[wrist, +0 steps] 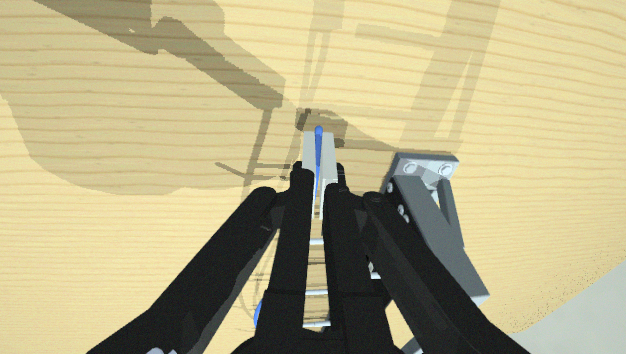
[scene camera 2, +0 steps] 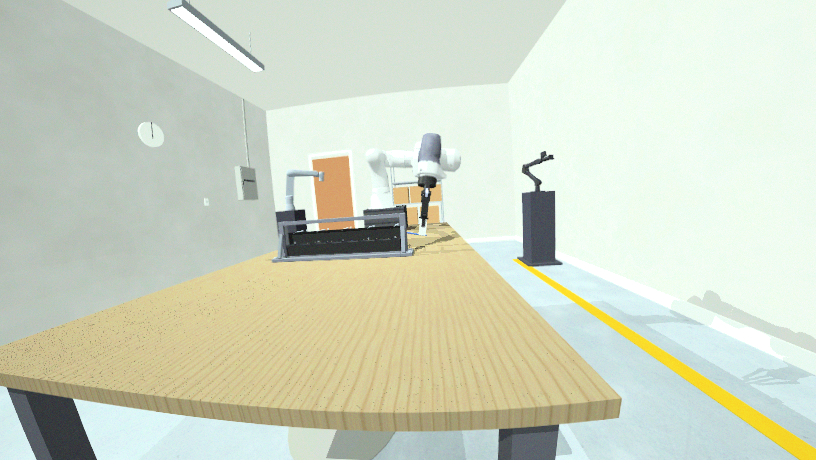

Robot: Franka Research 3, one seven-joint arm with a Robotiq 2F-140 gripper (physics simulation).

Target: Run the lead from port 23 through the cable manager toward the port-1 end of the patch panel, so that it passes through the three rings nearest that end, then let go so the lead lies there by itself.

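Note:
My gripper [scene camera 2: 422, 232] [wrist: 317, 148] is shut on the blue lead [scene camera 2: 412, 233] [wrist: 318, 131], low over the table beside the panel's end. The lead's rounded tip sticks out just past the pale fingertips in the wrist view, and the lead runs back between them. A blue bend of it shows at lower left, partly behind a finger. White bars of the cable manager's rings [wrist: 316, 242] show between and beside the fingers, behind the fingertips. The patch panel [scene camera 2: 342, 242] stands in its grey frame. Which rings the lead passes through, and port 23, are hidden or too small to tell.
In the wrist view the grey frame [wrist: 434, 225] with its bolted foot [wrist: 427, 161] stands close to the right of the fingers. The wooden table [scene camera 2: 342, 325] [wrist: 125, 240] carries the frame. Another dark unit [scene camera 2: 384, 217] stands behind the panel, near the arm's base.

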